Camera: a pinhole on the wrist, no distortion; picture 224 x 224 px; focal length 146.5 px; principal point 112.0 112.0 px. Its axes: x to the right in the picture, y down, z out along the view. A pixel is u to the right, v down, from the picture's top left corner.
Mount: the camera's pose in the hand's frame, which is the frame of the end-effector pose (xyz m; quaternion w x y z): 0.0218 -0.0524 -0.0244 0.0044 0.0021 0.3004 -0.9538
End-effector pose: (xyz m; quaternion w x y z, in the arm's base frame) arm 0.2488 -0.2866 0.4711 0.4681 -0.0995 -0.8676 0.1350
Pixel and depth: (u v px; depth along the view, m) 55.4 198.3 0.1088
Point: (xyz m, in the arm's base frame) 0.1825 -0.4289 0.5614
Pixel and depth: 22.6 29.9 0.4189
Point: -0.2865 -0.3614 0.4799
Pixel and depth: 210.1 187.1 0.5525
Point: 0.1873 -0.9971 0.2584
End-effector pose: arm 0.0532 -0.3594 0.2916 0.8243 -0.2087 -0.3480 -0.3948
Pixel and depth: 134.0 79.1 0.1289
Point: -0.0676 -0.3617 0.3657
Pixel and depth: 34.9 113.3 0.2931
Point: -0.1328 -0.4481 0.5811
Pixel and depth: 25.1 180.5 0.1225
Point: -0.0569 -0.4819 0.4026
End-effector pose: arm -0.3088 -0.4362 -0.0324 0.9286 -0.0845 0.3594 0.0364
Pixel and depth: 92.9 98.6 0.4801
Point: 0.0511 -0.6495 0.2366
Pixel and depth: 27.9 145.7 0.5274
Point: 0.2144 -0.8159 0.0553
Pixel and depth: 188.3 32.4 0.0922
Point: -0.2677 -0.4853 0.0520
